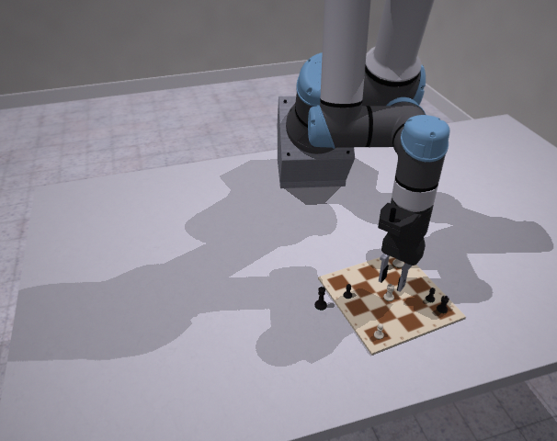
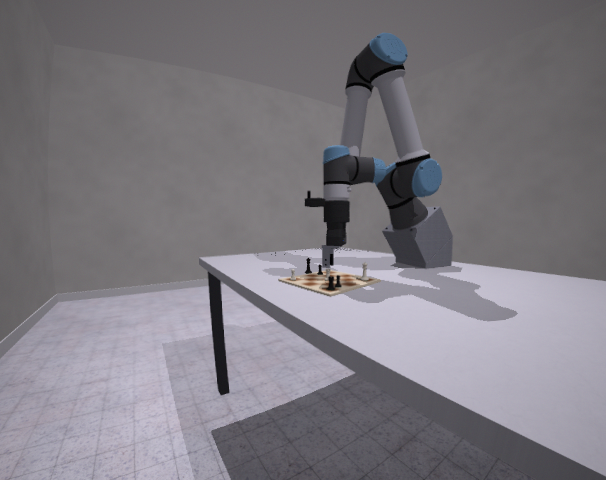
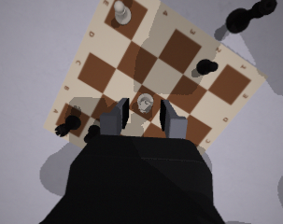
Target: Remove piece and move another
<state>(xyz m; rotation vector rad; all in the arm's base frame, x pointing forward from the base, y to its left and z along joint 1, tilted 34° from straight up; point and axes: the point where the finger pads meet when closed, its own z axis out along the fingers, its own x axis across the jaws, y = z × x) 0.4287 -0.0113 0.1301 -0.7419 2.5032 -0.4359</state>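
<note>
Right now my hand is 60 mm above the chessboard. Also, from my hand: white pawn (80 mm ahead, 70 mm to the right, 40 mm below); tall white piece (80 mm behind, 80 mm to the left, 30 mm below).
</note>
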